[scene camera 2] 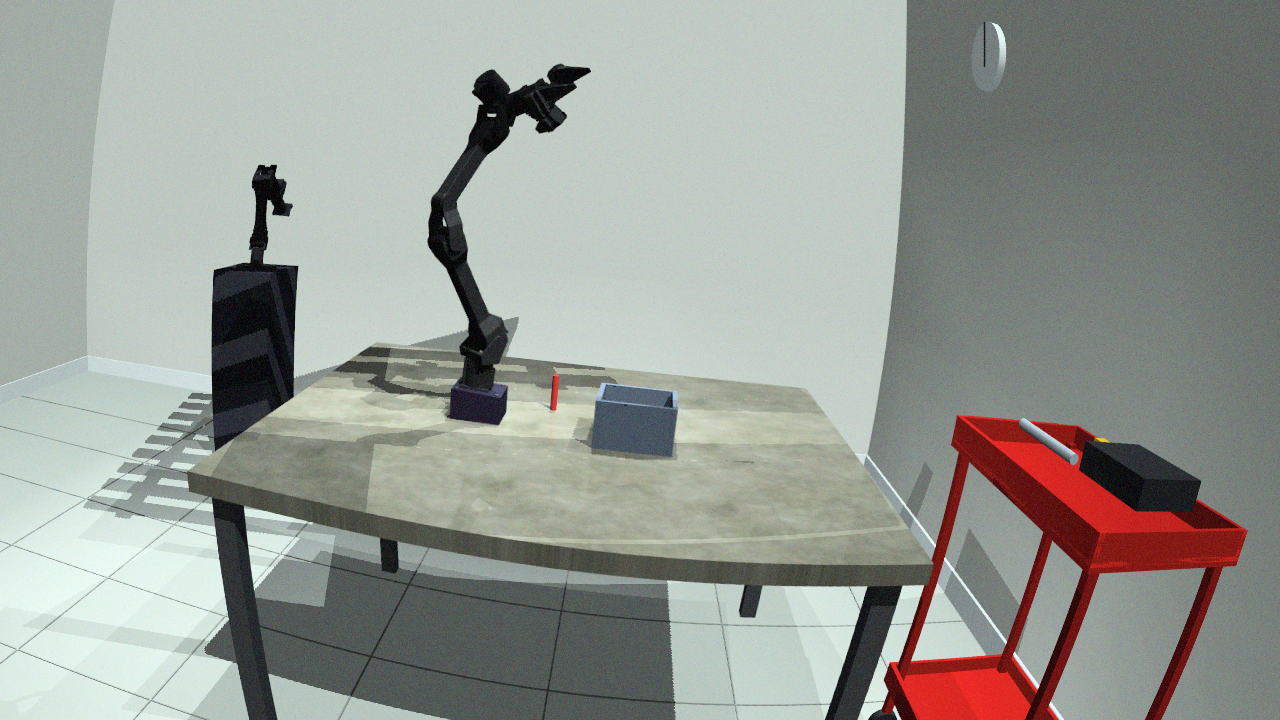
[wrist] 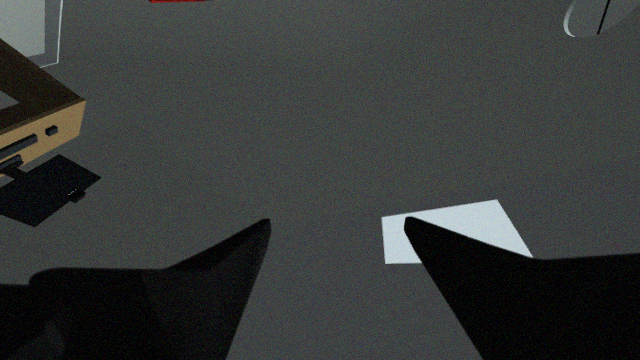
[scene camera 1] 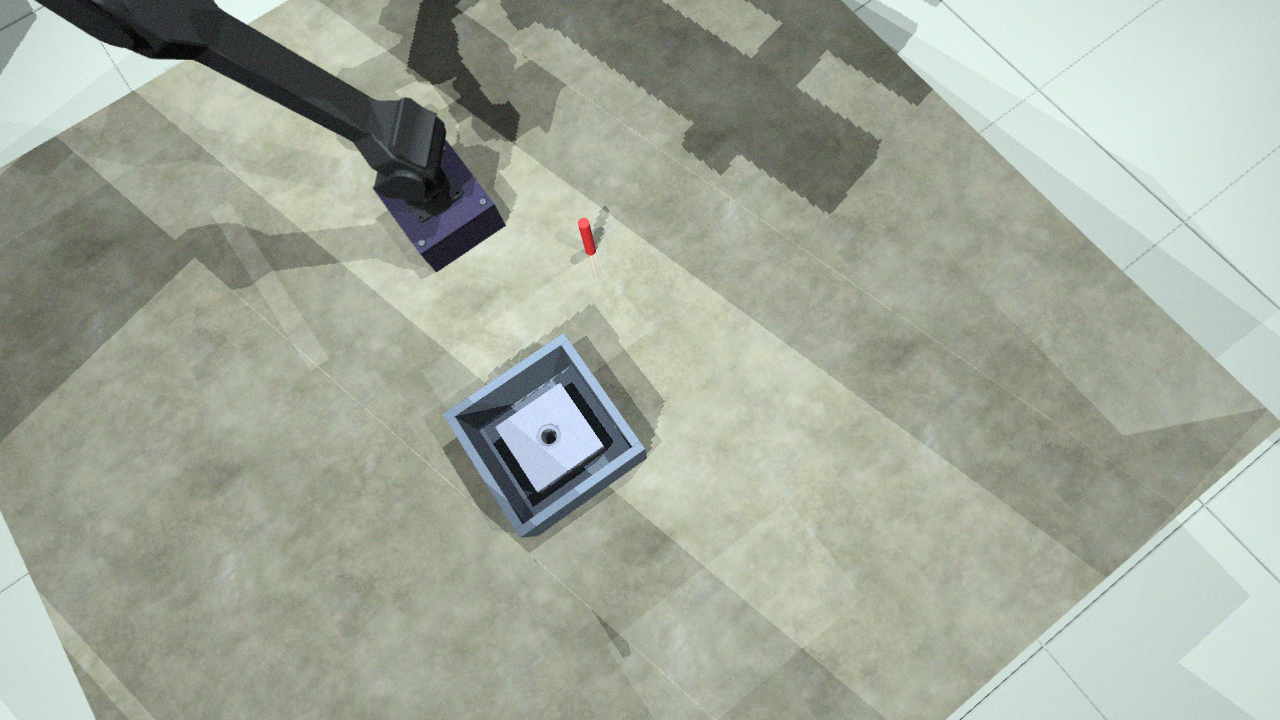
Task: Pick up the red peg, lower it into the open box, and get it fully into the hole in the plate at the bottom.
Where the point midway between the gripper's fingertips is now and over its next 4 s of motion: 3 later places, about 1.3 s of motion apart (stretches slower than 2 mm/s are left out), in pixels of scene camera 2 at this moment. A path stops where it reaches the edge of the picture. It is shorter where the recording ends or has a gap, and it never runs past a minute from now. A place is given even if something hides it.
My gripper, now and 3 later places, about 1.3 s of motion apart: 583, 77; 660, 175; 635, 314; 564, 395
